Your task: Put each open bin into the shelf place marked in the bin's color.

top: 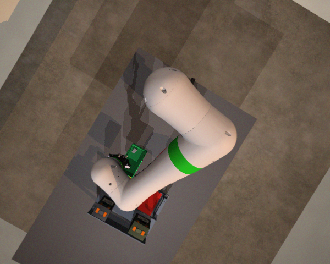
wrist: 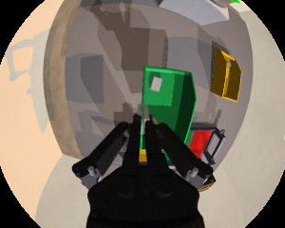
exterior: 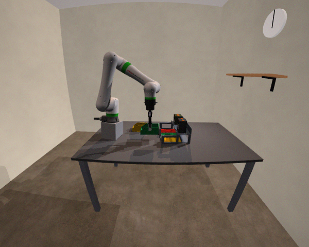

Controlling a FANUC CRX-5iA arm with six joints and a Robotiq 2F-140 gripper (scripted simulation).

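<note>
Now: the green bin 50 mm to the left of my hand and 40 mm below it. Also, from my hand: yellow-marked place: 220 mm ahead, 160 mm below, 10 mm to the left; red mark: 260 mm ahead, 230 mm to the left, 160 mm below; yellow bin: 320 mm to the left, 120 mm below, 70 mm behind.
</note>
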